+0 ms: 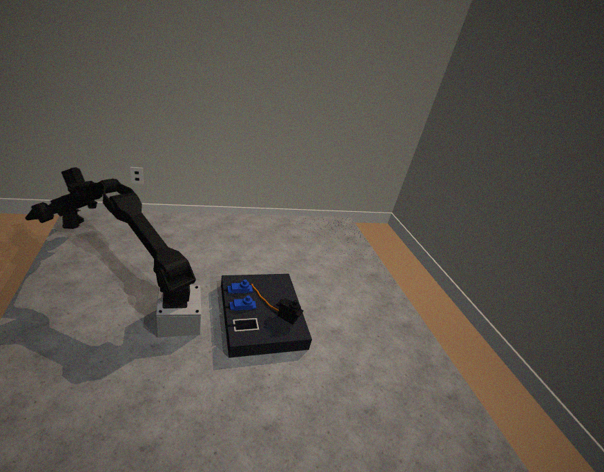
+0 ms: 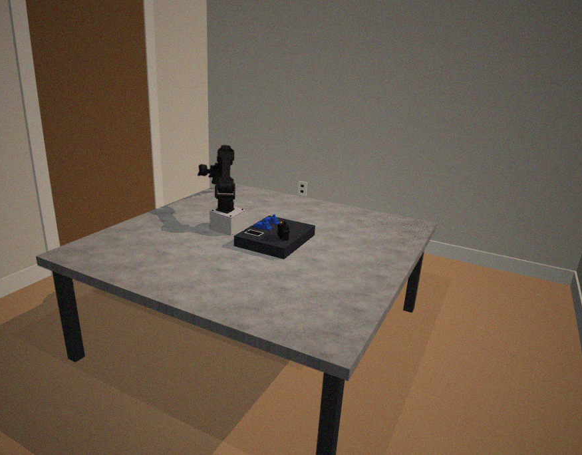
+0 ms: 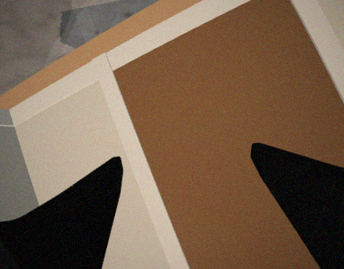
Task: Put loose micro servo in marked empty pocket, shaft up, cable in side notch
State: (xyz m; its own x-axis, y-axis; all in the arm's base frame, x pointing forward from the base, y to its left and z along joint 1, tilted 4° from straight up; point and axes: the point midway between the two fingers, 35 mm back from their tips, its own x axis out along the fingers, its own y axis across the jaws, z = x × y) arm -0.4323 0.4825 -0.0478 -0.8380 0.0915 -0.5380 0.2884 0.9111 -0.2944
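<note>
My gripper tip is now 770 mm short of the dark deck, 500 mm to the left of it and 50 mm above it.
</note>
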